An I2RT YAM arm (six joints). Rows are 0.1 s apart.
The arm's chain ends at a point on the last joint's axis. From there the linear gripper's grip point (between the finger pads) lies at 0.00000 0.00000 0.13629 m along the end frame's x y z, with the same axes.
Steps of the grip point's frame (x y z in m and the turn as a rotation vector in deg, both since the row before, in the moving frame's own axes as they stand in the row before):
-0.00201 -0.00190 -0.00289 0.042 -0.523 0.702
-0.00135 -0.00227 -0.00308 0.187 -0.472 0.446
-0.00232 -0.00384 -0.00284 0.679 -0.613 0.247
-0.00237 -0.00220 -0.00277 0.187 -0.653 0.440
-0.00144 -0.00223 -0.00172 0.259 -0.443 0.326
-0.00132 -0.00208 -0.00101 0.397 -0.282 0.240
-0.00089 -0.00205 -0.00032 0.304 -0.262 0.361
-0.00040 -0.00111 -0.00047 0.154 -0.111 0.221
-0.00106 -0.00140 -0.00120 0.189 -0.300 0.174
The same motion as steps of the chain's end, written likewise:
-0.00077 -0.00179 -0.00288 0.042 -0.523 0.702
-0.00023 -0.00182 -0.00307 0.187 -0.472 0.446
-0.00087 -0.00222 -0.00282 0.679 -0.613 0.247
-0.00082 -0.00175 -0.00276 0.187 -0.653 0.440
-0.00039 -0.00161 -0.00171 0.259 -0.443 0.326
-0.00065 -0.00113 -0.00101 0.397 -0.282 0.240
-0.00027 -0.00132 -0.00032 0.304 -0.262 0.361
-0.00014 -0.00074 -0.00047 0.154 -0.111 0.221
-0.00035 -0.00095 -0.00120 0.189 -0.300 0.174

